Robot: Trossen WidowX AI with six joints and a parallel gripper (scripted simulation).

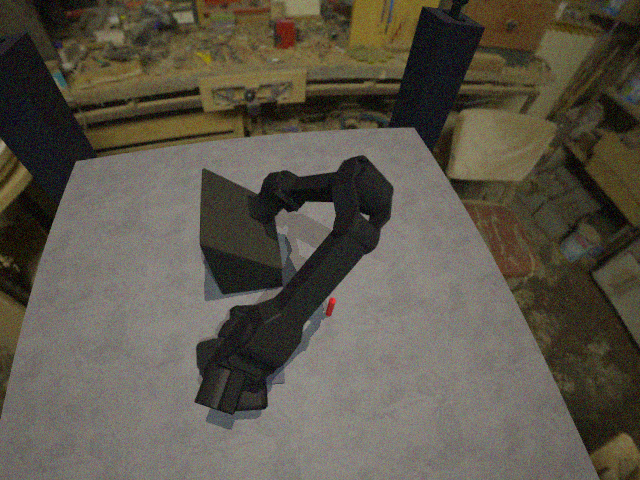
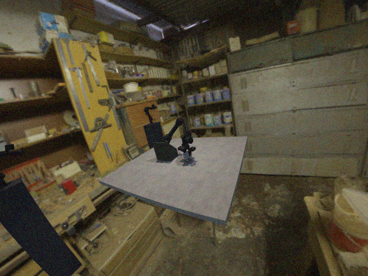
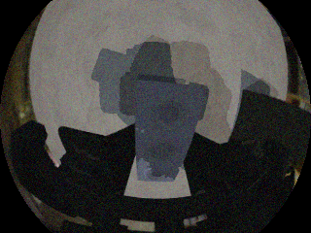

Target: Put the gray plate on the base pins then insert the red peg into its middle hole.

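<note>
Now: gripper tip 4 cm above the base. From my gripper tip the other things lie so: gray plate 3 cm above; red peg 9 cm behind, 19 cm to the left, 1 cm below.
</note>
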